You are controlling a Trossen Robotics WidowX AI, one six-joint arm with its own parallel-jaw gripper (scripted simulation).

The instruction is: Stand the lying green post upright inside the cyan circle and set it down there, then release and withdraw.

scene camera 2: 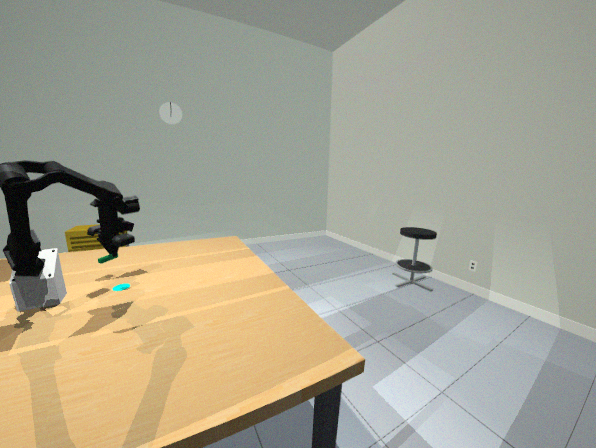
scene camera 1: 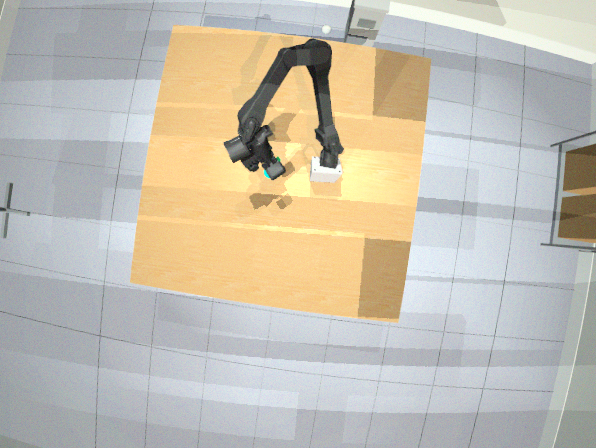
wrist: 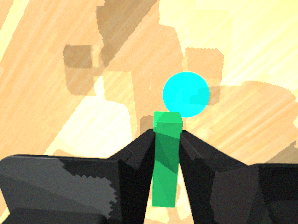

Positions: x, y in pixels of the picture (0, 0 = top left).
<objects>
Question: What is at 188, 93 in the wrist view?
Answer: A cyan circle.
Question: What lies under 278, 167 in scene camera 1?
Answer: My gripper.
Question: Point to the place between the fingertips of my gripper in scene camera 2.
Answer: At 113, 255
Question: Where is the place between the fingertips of my gripper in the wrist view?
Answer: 166, 136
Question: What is my gripper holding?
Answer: A green post.
</objects>
